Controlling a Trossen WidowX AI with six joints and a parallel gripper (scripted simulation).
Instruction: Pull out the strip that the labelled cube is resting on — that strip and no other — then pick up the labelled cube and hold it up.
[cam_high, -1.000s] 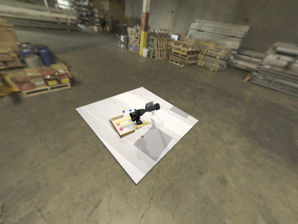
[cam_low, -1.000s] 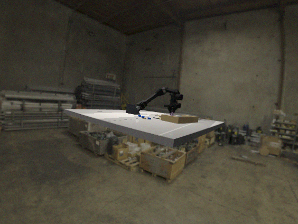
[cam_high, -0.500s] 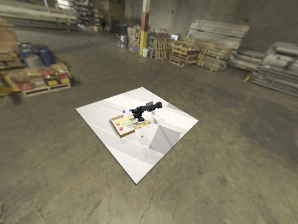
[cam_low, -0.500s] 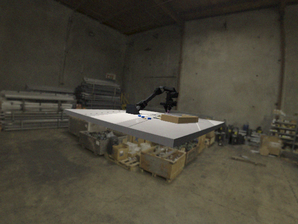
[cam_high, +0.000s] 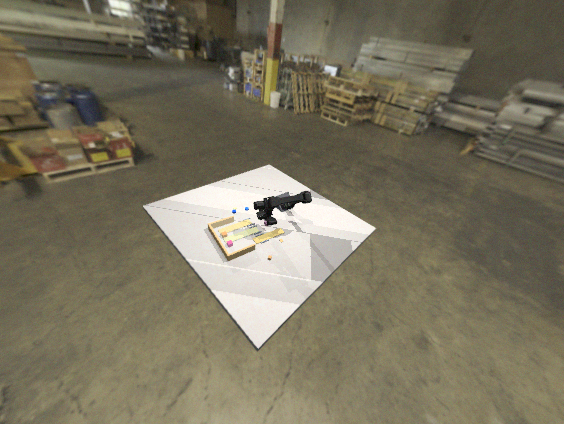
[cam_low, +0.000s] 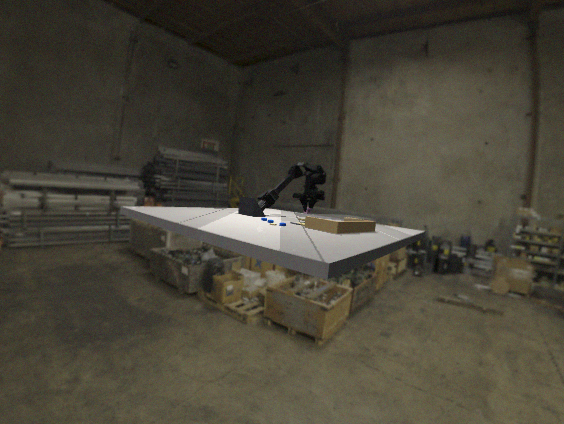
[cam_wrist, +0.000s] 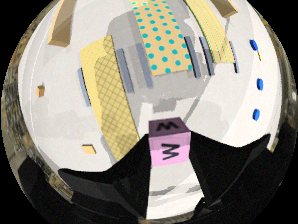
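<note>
Right now my gripper tip is 60 mm to the right of the yellow checked strip, 50 mm above it and 30 mm short of it. Round my gripper tip: small orange cube 220 mm to the left, 160 mm ahead, 50 mm below; then purple cube 10 mm above.
</note>
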